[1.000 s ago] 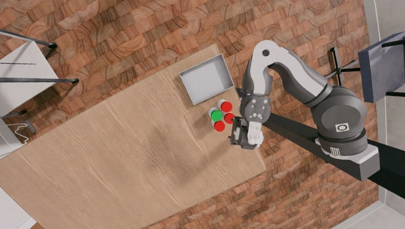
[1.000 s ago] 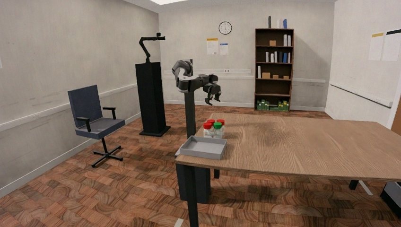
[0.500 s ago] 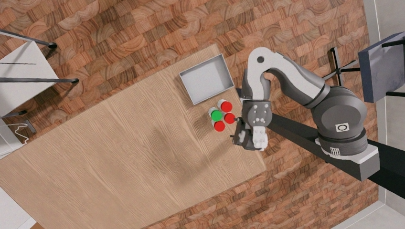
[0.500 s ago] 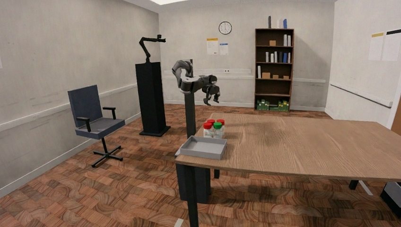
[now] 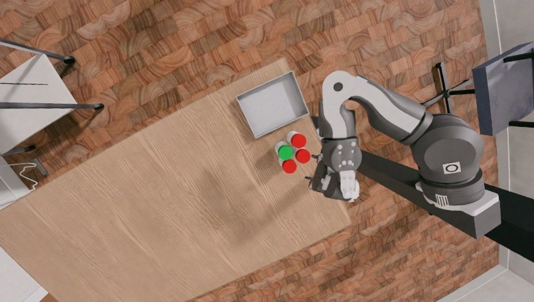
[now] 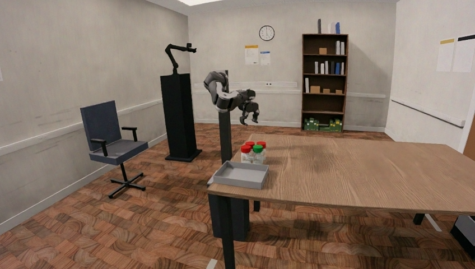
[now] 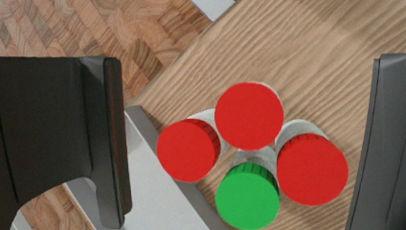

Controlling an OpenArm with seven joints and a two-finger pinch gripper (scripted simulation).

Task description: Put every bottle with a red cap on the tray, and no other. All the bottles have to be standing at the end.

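My gripper is now 180 mm above the green-capped bottle, 60 mm to the left of it and 50 mm short of it. From my hand the other things lie so: grey tray 230 mm to the right, 210 mm below.
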